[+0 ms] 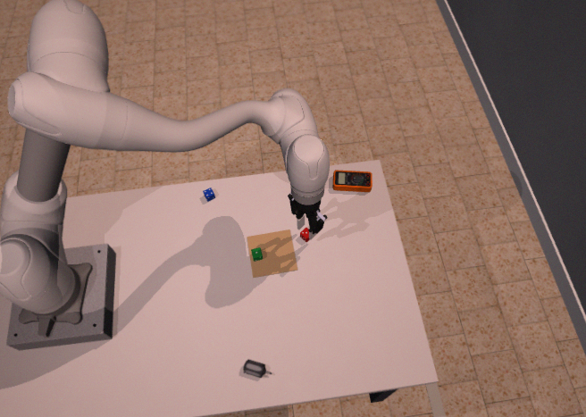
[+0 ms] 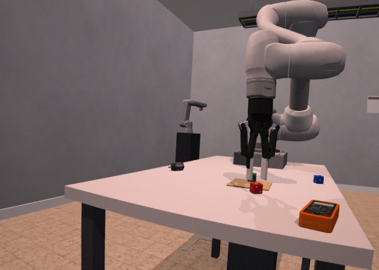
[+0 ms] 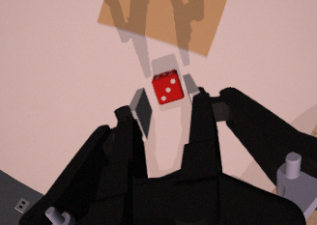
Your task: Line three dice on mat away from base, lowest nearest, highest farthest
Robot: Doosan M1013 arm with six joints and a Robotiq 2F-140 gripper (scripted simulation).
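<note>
The red die lies 60 mm below my hand. From my hand the other things lie so: green die 160 mm behind, 70 mm to the right, 50 mm below; tan mat 110 mm behind, 70 mm below, 60 mm to the right; blue die 320 mm behind, 150 mm to the left, 60 mm below.
</note>
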